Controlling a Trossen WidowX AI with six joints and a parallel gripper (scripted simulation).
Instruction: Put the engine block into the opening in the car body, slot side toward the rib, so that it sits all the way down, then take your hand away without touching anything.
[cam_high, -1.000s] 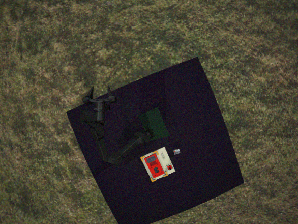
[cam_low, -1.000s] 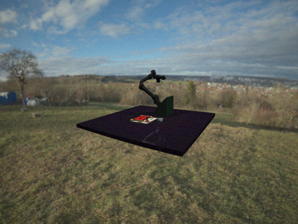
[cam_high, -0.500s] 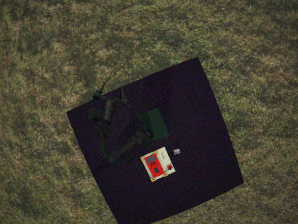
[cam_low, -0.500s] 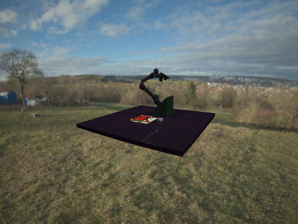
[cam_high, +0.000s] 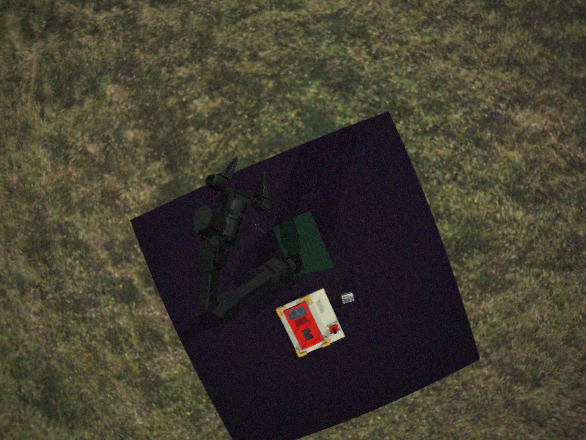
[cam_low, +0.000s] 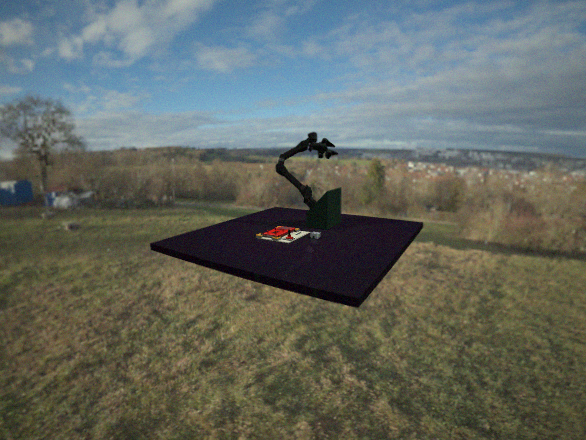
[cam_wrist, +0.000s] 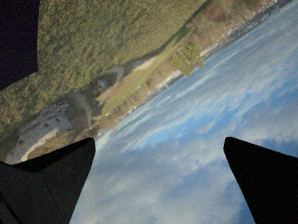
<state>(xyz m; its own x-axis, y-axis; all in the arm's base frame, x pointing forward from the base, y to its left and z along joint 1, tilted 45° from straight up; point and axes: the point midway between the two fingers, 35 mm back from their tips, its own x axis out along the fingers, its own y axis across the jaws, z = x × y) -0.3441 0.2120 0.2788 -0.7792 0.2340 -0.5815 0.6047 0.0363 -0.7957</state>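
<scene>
Right now the grey engine block is 58 cm ahead of my gripper tip, 49 cm below it and 19 cm to the left of it.
</scene>
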